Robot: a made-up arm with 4 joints.
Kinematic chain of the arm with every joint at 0, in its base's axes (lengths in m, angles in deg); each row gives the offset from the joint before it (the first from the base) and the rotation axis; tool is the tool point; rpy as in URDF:
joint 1: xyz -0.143 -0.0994 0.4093 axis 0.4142 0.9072 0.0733
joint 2: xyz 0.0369 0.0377 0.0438 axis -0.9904 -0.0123 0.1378
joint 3: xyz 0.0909 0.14 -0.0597 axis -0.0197 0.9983 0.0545
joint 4: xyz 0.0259 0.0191 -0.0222 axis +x
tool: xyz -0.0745 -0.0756 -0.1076 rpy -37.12 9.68 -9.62
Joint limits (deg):
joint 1: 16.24..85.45
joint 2: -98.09..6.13
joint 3: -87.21..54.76
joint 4: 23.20..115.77
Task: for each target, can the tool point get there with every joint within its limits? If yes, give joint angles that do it. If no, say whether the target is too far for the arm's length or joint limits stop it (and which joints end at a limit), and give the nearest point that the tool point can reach.
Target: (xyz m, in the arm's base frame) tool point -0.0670 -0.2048 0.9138
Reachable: no: too far | nearest point 0.0237 -0.0778 0.7037 | short by 0.262 m
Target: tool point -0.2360 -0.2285 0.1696
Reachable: no: joint limits stop it (at a limit: joint 1, joint 2, joint 4) | nearest point -0.1533 0.0652 0.2698 | short by 0.321 m
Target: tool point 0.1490 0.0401 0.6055
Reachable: yes | joints 40.49 -89.38 -0.64 84.39
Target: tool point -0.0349 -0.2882 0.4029
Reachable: no: joint limits stop it (at a limit: joint 1, joint 2, joint 3, joint 4) | nearest point 0.0718 -0.0490 0.4772 | short by 0.272 m
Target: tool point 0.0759 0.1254 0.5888
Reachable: yes | joints 44.18 -62.62 18.12 88.90
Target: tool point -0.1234 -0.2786 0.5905
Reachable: no: joint limits stop it (at a limit: joint 1, joint 2, joint 3, joint 4) | nearest point 0.0413 -0.0941 0.6993 | short by 0.270 m
